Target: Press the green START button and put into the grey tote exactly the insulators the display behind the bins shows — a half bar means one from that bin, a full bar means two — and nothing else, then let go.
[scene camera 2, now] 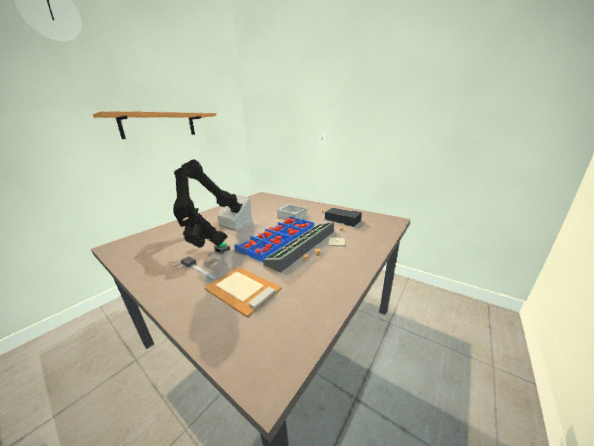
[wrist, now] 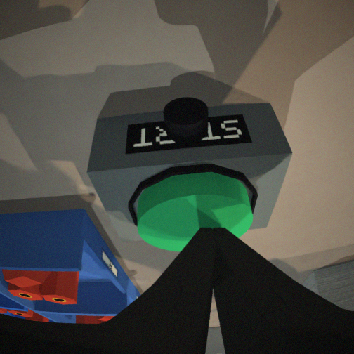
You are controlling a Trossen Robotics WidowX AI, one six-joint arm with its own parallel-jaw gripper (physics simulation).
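Places are measured from the arm's base along level axes (x ahead, y left, z up), in millimetres.
Pixels of known places: arm's base at its link origin: [scene camera 2: 236, 207].
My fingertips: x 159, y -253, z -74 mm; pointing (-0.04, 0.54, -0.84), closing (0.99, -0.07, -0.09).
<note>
For each thing: its middle in the pictures, then the offset to it from my fingertips. "pt": a spot on its surface instead.
- green START button at the middle of its body: [scene camera 2: 221, 246] dx +5, dy -1, dz -20 mm
- dark display at a spot on its surface: [scene camera 2: 295, 252] pt dx +368, dy +112, dz +4 mm
- open grey tote at the middle of its body: [scene camera 2: 292, 212] dx +39, dy +540, dz -12 mm
- black box at the middle of its body: [scene camera 2: 342, 216] dx +351, dy +647, dz -11 mm
- pale card at the middle of its body: [scene camera 2: 337, 241] dx +445, dy +366, dz -36 mm
- orange clipboard at a spot on its surface: [scene camera 2: 215, 289] pt dx +234, dy -209, dz -33 mm
- dark-headed tool at the middle of its body: [scene camera 2: 194, 268] dx +48, dy -178, dz -30 mm
The green START button [scene camera 2: 221, 246] [wrist: 195, 215] sits on a small grey housing [wrist: 187, 145] whose label is partly covered by a black knob. My gripper [scene camera 2: 223, 241] [wrist: 211, 239] is shut and empty, pointing down. Its tips overlap the near edge of the green cap in the wrist view; whether they touch it I cannot tell. The blue bins [scene camera 2: 260, 243] [wrist: 45, 240] hold red insulators [scene camera 2: 276, 240] [wrist: 42, 287]. The dark display [scene camera 2: 295, 252] stands behind the bins with small green marks, too small to read. An open grey tote [scene camera 2: 292, 215] stands beyond the bins.
A light grey angled block [scene camera 2: 235, 220] stands by the arm's base. A black box [scene camera 2: 343, 216], small orange cubes [scene camera 2: 317, 252] and a pale card [scene camera 2: 337, 242] lie past the display. An orange clipboard [scene camera 2: 215, 289] and a dark-headed tool [scene camera 2: 188, 261] lie on the near side of the button.
</note>
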